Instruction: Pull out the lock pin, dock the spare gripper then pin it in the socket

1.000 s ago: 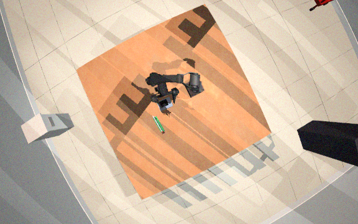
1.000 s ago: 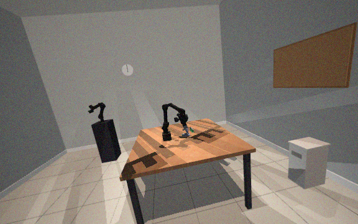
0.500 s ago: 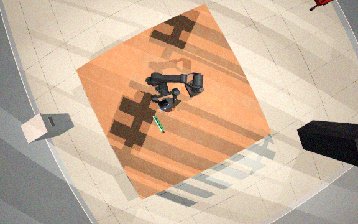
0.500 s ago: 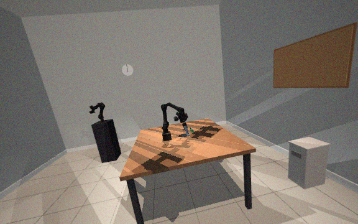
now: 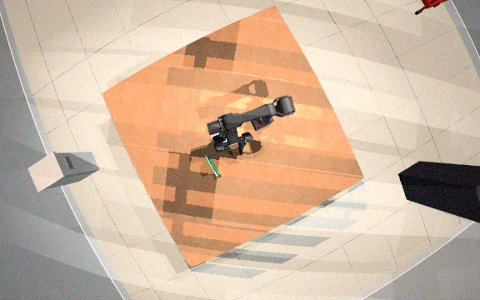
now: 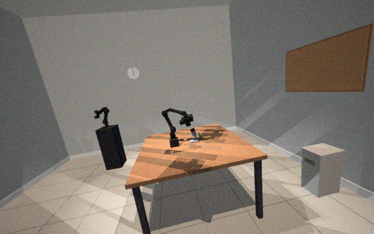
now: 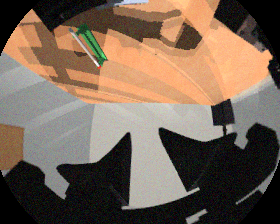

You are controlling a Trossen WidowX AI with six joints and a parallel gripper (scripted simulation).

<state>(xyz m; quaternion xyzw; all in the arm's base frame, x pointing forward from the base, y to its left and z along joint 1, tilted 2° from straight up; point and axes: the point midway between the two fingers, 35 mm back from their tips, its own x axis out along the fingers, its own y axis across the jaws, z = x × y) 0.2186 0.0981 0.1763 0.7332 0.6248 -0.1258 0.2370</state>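
My gripper tip is 16 cm short of the green part, 1 cm to the right of it and 22 cm above it. Round my gripper tip: grey mount: 6 cm ahead, 12 cm to the right, 20 cm below; spare gripper: 6 cm ahead, 12 cm to the right, 12 cm below.
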